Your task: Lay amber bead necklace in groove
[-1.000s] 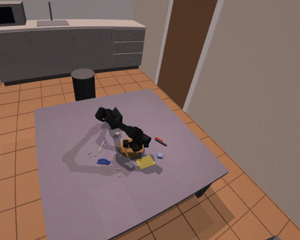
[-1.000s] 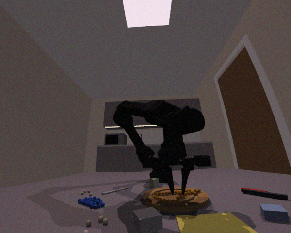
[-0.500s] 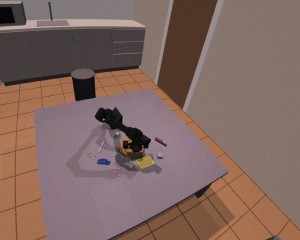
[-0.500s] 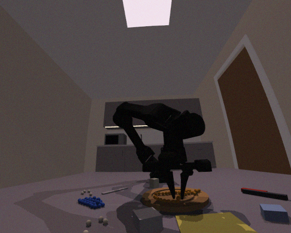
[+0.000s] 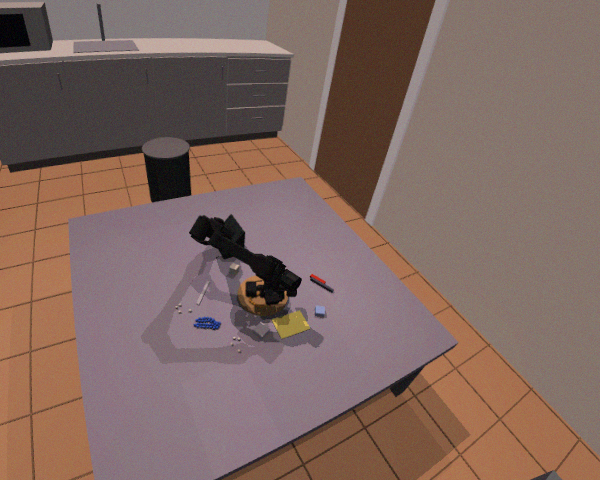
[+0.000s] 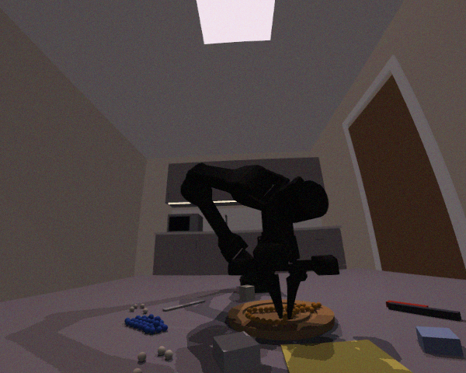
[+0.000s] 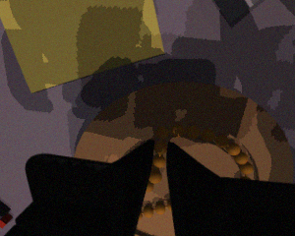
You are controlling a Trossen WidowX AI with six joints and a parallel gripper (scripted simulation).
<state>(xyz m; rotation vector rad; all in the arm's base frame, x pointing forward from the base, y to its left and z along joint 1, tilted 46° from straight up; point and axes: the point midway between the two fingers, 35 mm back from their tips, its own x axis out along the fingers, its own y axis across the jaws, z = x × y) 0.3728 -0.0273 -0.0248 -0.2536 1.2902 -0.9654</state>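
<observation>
Right now the round wooden bead board is 5 cm behind my gripper tip and 1 cm below it. The rest, counted from my gripper tip: blue block (12 cm ahead, 16 cm to the left, 1 cm below); then grey block (9 cm ahead, 9 cm to the right); then yellow pad (12 cm ahead, 3 cm to the left, 1 cm below).
</observation>
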